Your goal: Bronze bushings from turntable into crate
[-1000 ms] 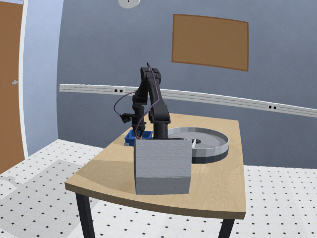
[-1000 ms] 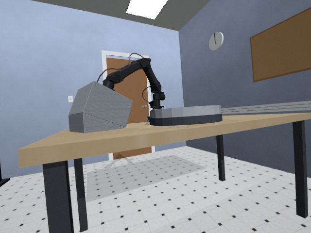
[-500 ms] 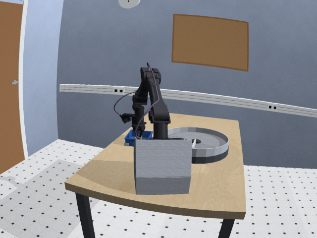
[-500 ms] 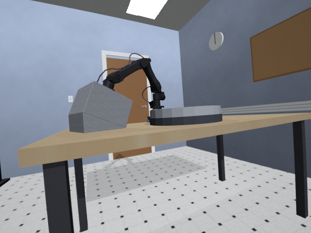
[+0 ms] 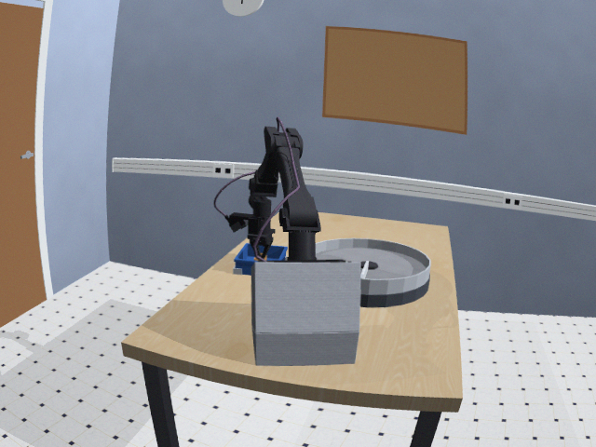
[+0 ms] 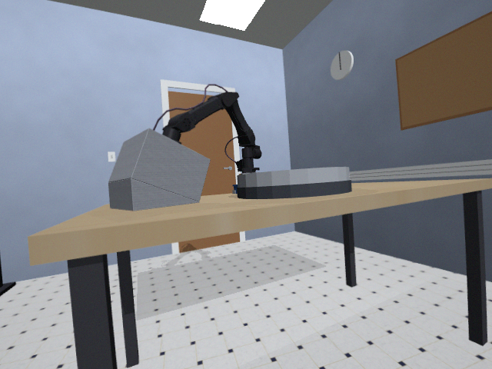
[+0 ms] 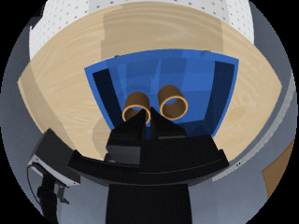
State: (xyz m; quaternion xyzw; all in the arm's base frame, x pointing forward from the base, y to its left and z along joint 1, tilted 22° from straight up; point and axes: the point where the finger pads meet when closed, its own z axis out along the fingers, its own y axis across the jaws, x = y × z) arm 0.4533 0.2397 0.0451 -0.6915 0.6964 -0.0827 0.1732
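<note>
Now: hand 30 mm short of the blue crate, 20 mm above it and 10 mm to the right of it. From my hand the other things lie so: grey turntable: 350 mm to the right, 20 mm ahead, 10 mm above.
</note>
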